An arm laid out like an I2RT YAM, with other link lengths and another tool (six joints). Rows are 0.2 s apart.
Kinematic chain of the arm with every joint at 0, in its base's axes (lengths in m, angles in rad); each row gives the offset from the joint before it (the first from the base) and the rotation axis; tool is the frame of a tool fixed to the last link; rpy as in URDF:
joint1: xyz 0 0 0.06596 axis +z
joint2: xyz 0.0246 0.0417 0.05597 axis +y
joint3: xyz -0.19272 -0.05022 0 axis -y
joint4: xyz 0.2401 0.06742 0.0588 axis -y
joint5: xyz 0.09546 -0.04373 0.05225 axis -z
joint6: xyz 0.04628 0 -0.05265 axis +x
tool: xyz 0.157 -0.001 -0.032 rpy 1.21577 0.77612 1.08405
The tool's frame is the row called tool.
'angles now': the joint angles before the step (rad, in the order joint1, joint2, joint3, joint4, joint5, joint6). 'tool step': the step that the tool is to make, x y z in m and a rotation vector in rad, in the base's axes. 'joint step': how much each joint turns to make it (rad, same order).
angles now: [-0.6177 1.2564 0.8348 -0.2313 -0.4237 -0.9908]
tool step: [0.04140 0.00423 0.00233 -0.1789 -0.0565 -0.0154]
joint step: [0.1468 0.0966 -0.0331 0.2666 0.2031 -0.0148]
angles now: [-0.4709 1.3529 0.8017 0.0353 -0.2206 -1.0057]
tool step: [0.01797 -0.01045 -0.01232 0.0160 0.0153 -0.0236]
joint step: [0.0061 0.1457 0.0959 0.0334 0.0220 0.0217]
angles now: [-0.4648 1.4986 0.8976 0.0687 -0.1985 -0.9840]
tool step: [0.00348 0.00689 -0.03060 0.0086 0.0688 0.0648]
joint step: [0.0000 0.0984 0.0382 -0.0173 -0.0420 -0.0558]
